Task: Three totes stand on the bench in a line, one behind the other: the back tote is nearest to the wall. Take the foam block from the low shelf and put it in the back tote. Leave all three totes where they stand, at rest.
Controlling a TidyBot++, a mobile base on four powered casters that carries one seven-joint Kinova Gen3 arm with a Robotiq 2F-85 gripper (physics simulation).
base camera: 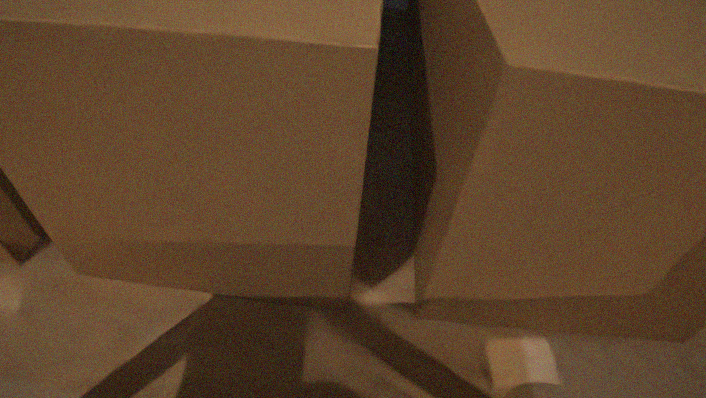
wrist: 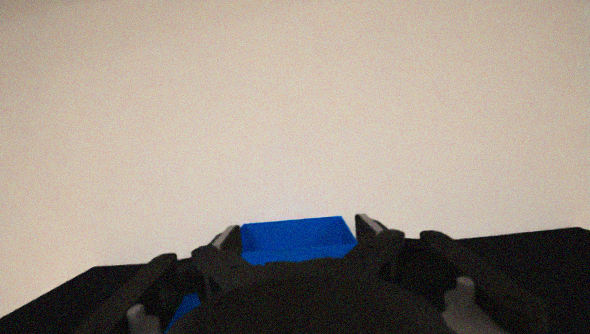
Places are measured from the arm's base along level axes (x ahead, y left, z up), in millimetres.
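Pixels of known places: gripper, between the fingertips: (wrist: 298,232).
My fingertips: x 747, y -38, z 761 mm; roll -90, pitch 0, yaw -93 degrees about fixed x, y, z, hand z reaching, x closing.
Note:
Ahead of a thing's pixels: the offset from my fingertips to its top centre. "pt": to the spot under its first point. Level surfaces: height alone.
A blue tote {dx +383, dy +7, dz -144 mm} (wrist: 310,235) shows low in the middle of the wrist view, beyond the fingers, with the pale wall behind it. Its far inner side and near rim show; its floor is hidden. A second blue piece {pt dx +184, dy +184, dz -173 mm} (wrist: 189,304), likely part of another tote, shows at the lower left behind the gripper parts. My gripper (wrist: 298,232) is open and empty, with its fingertips on either side of the tote in the view. The yellow foam block and the low shelf do not show in either view. I cannot tell the third tote.
The dark bench top {dz -244 mm} (wrist: 540,255) shows at both sides of the gripper, against the pale wall (wrist: 300,110). In the base view, two large brown boxes (base camera: 200,145) (base camera: 575,190) stand close ahead with a narrow dark gap between them. A small pale block-like shape (base camera: 522,360) shows at the lower right.

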